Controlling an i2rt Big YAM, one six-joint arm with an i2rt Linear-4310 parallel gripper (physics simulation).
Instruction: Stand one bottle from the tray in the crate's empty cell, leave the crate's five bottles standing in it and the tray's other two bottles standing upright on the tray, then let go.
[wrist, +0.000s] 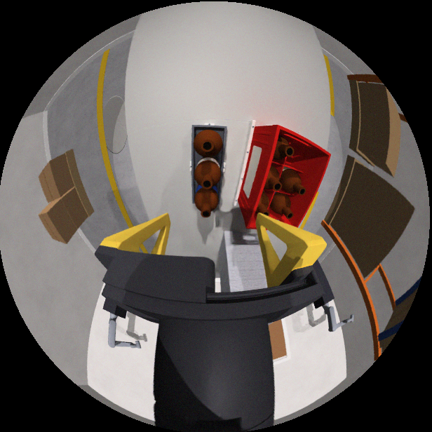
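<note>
Three brown bottles (208, 141) (207, 173) (206, 199) stand in a row on the narrow grey tray (194, 135), left of the crate. The red crate (264, 167) holds several brown bottles, among them a far one (285, 149), a middle pair (274, 179) (292, 181) and a near one (281, 204); another near one is partly hidden by the crate wall. The crate's far right cell shows no bottle. My gripper (212, 217) is open and empty, its yellow fingers wide apart, on the near side of the tray and crate. The nearest tray bottle lies ahead, between the finger lines.
A white rail (244, 162) runs along the crate's left side. A light grey block (244, 260) lies below, partly behind the right finger. Cardboard boxes (64, 215) are at the far left; large brown boxes (371, 217) and an orange frame (354, 272) are at the right.
</note>
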